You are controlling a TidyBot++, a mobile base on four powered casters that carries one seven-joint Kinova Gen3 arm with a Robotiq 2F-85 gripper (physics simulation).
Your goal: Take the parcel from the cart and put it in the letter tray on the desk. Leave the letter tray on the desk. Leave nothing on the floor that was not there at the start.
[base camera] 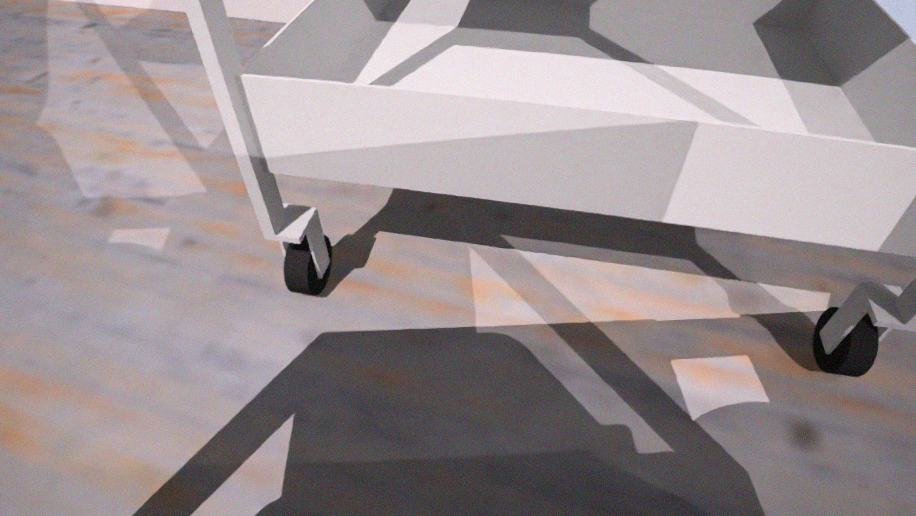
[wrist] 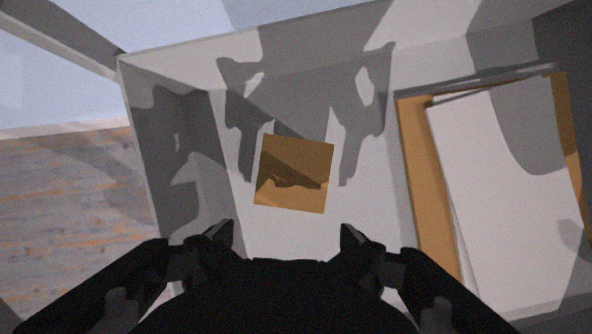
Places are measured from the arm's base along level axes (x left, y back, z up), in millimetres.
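Where they show: gripper, fingertip midpoint: (wrist: 287,233).
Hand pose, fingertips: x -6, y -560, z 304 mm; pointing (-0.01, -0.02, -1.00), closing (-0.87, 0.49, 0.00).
Things, the pixels of their top centre, and the offset from my fingertips. Level surfaces: height alone.
- small orange-brown box, middle of its top: (wrist: 293,173) dy -41, dx -26, dz +19 mm
- tray, middle of its top: (wrist: 500,204) dy +75, dx -189, dz -27 mm
- white slab, middle of its top: (wrist: 516,206) dy +80, dx -196, dz -21 mm
- wood-look floor, its level: dz -700 mm
The parcel, a small orange-brown box (wrist: 294,174), lies in the white-grey upper tray of the cart (wrist: 190,47) (base camera: 461,147), seen near the middle of the wrist view. My gripper (wrist: 287,233) is open, with black fingertips wide apart. The parcel shows ahead of the fingertips, centred between them and apart from them. Shadows of the gripper fall on the cart tray and partly on the parcel. The parcel and gripper do not show in the base camera view. The letter tray on the desk cannot be made out in either view.
An orange-brown open box or tray (wrist: 430,185) with white sheets or a white slab (wrist: 500,200) in it stands at the right in the cart. A cart post (base camera: 224,115) and black caster wheels (base camera: 307,266) (base camera: 846,342) stand on the wood-look floor (base camera: 96,307) (wrist: 65,210).
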